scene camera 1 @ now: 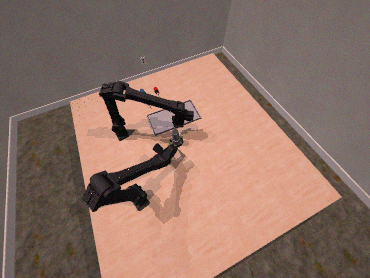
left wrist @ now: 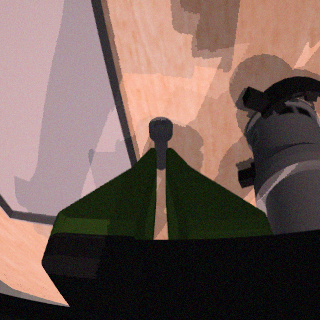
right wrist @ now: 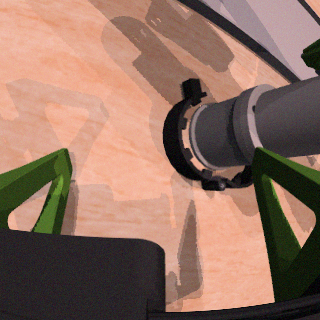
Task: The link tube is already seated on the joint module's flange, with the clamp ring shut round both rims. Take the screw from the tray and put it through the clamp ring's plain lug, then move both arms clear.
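Places are measured from the left arm's base along level axes (x ahead, y left, z up), in millimetres.
Where they show: left gripper, fingertip midpoint: (scene camera 1: 176, 127) (left wrist: 160, 158) (right wrist: 304, 57); right gripper, fingertip midpoint: (scene camera 1: 167, 147) (right wrist: 161, 157); left arm's base, origin of the base link: (scene camera 1: 121, 133); right arm's base, origin of the base link: (scene camera 1: 140, 199).
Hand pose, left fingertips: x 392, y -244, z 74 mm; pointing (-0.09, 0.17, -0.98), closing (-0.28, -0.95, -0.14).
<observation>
Things, the pixels of their top centre, and the offset from my left fingertips. "pt": a spot on its surface instead.
- grey screw, middle of its top: (left wrist: 157, 159) dx +10, dy -3, dz +12 mm
- grey joint module, middle of its top: (left wrist: 302, 192) (right wrist: 270, 124) dx -52, dy -77, dz -11 mm
- link tube, surface spot: (left wrist: 300, 210) pt dx -28, dy -67, dz +19 mm
- lug, surface spot: (left wrist: 255, 100) pt dx -10, dy -54, dz -57 mm
- tray, middle of its top: (scene camera 1: 173, 116) dx +54, dy +144, dz -58 mm
- red object, middle of its top: (scene camera 1: 156, 90) dx +66, dy +477, dz -40 mm
- blue object, surface spot: (scene camera 1: 142, 91) pt dx -49, dy +536, dz -38 mm
A grey screw (left wrist: 161, 130) stands upright between the tips of my left gripper (left wrist: 160, 158), its head above them, to the left of the joint. The grey joint module (left wrist: 287, 130) (right wrist: 215, 135) and link tube (left wrist: 300, 210) (right wrist: 292, 117) stand in line at the right of both wrist views; the tube shows small in the scene view (scene camera 1: 175, 134). The black clamp ring (left wrist: 295, 87) (right wrist: 173, 140) is round the module's table end, apart from the rims where the tube meets it. One lug (left wrist: 255, 100) (right wrist: 192, 91) sticks out. My right gripper (right wrist: 161, 157) is open, one finger overlapping the tube in view.
The tray (scene camera 1: 159, 122) (left wrist: 30, 100) (right wrist: 272, 30) lies beside the joint, under the left arm (scene camera 1: 152, 100). The right arm (scene camera 1: 135, 170) reaches to the joint from the other side. A red object (scene camera 1: 156, 90) and a blue object (scene camera 1: 142, 91) lie beyond the left arm.
</observation>
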